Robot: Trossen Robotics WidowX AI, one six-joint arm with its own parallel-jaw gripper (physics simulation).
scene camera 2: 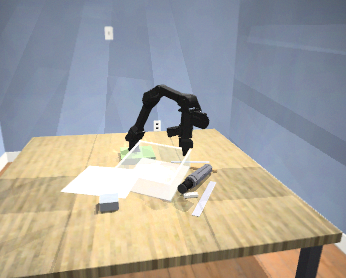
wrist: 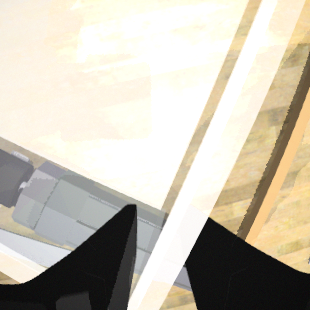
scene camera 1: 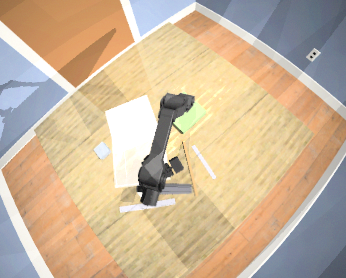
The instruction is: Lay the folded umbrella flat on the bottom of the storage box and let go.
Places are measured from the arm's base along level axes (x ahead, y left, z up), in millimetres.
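Where they show: gripper, fingertip midpoint: (scene camera 2: 183, 155) (wrist: 157, 212).
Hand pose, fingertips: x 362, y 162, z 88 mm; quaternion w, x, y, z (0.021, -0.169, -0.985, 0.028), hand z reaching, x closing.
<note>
Each offset is from my fingertips to the top centre of the thing. "pt": to the spot under its first point.
The folded umbrella {60 mm ahead, 41 mm left, 63 mm down} (scene camera 1: 177, 188) (scene camera 2: 201, 175) (wrist: 75, 205), grey with a black handle, lies on the table outside the storage box, close along its side. The translucent white storage box (scene camera 1: 125, 175) (scene camera 2: 160, 191) stands turned at an angle, with its rim {pt 25 mm back, 31 mm right, 32 mm up} (wrist: 215, 140) running diagonally between my fingers in the wrist view. My gripper (scene camera 2: 186, 151) (wrist: 157, 212) points down at the box's corner nearest the umbrella and is narrowed on the box wall. The umbrella passes behind the left finger and the wall, not between the fingertips. The arm hides the fingertips in scene camera 1.
A white sheet {91 mm back, 355 mm right, 120 mm down} (scene camera 1: 127, 117) (scene camera 2: 97, 180) lies beside the box. A green block (scene camera 1: 190, 117) (scene camera 2: 145, 153) is near the arm's base. A grey-blue block {141 mm ahead, 365 mm right, 85 mm down} (scene camera 1: 102, 150) (scene camera 2: 108, 202), an orange stick {109 mm back, 70 mm left, 109 mm down} (scene camera 1: 189, 167) (wrist: 280, 175) and white strips (scene camera 1: 204, 162) (scene camera 2: 204, 199) lie around.
</note>
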